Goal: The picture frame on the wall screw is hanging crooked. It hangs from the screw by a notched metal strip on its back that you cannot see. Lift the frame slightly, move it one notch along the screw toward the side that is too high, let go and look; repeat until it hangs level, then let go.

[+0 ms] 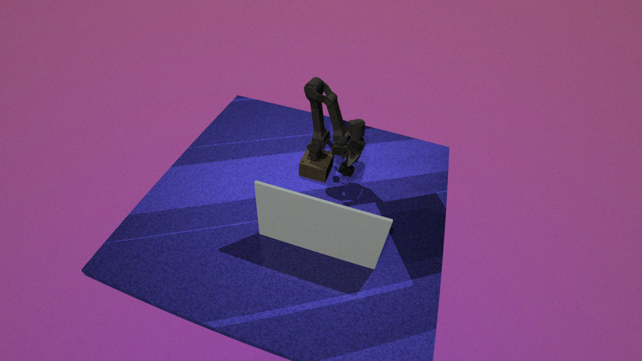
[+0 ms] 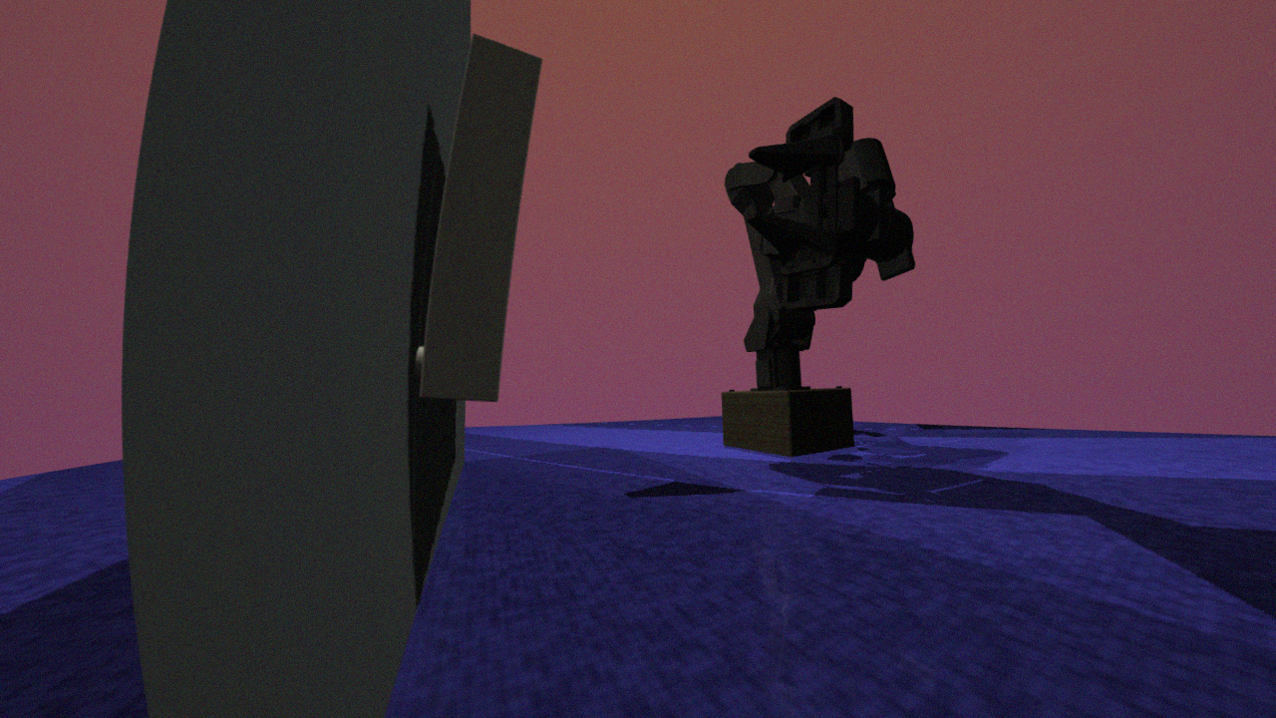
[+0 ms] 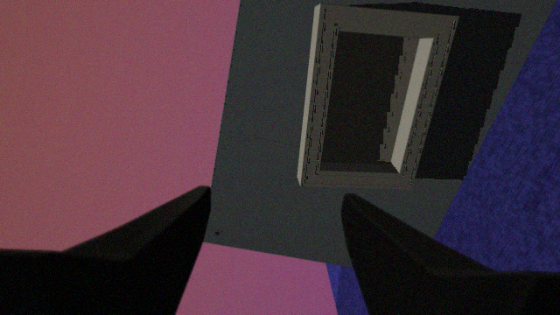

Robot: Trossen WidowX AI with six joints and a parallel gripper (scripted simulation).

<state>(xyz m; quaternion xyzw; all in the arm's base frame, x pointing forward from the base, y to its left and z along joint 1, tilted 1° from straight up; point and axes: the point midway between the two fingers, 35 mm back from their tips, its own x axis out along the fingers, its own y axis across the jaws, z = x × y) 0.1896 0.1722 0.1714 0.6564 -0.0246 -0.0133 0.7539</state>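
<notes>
Now: gripper tip 20 cm short of the beige picture frame, 9 cm above it and 3 cm to the left of it. Also, from my gripper tip: grey wall panel (21 cm ahead, 10 cm below, 5 cm to the right).
</notes>
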